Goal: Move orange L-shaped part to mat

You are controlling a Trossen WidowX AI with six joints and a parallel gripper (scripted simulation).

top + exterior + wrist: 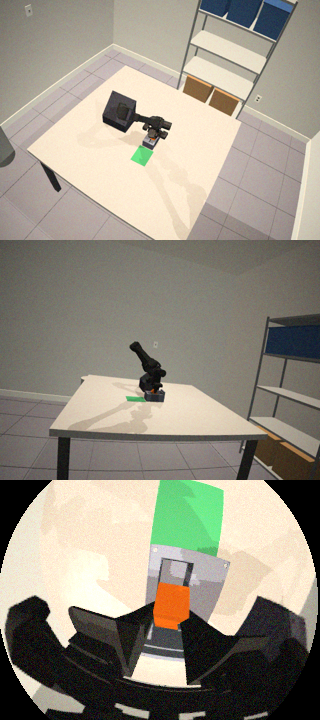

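The green mat lies 15 cm to the right of my gripper tip and 8 cm below it. Round my gripper tip: orange L-shaped part: 2 cm behind, 3 cm to the left, 3 cm below.
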